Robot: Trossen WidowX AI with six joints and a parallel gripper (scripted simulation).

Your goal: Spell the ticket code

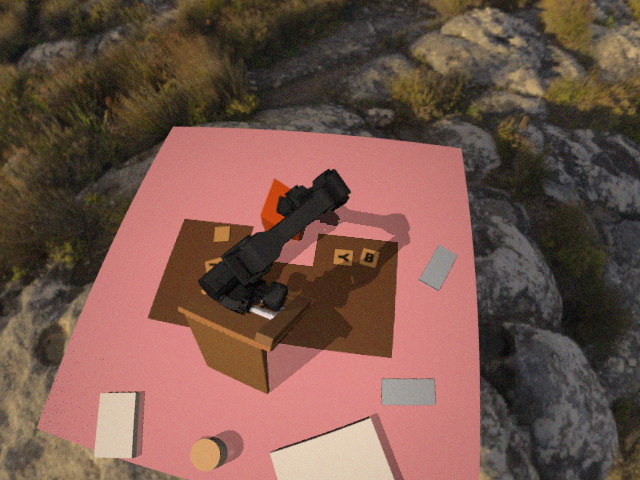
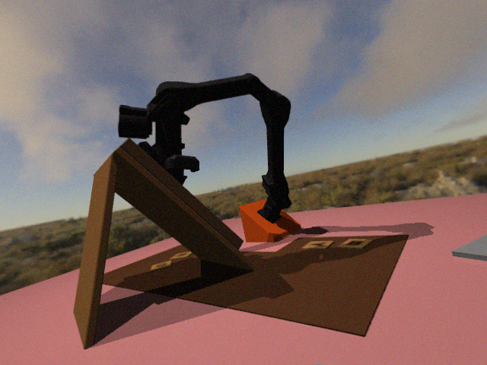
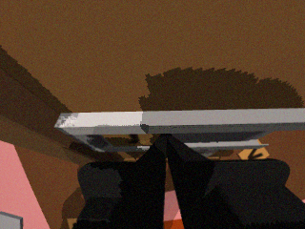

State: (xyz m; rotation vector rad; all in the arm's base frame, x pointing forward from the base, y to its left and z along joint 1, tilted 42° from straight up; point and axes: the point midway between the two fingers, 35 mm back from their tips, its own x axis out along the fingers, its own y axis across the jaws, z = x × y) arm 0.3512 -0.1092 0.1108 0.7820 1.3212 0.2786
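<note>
The white ticket lies 80 mm below my gripper tip, 70 mm behind it and 40 mm to the right of it. The rest, counted from my gripper tip: brown mat 160 mm below, 160 mm behind, 10 mm to the left; then white block 390 mm ahead, 370 mm to the right, 150 mm below.
</note>
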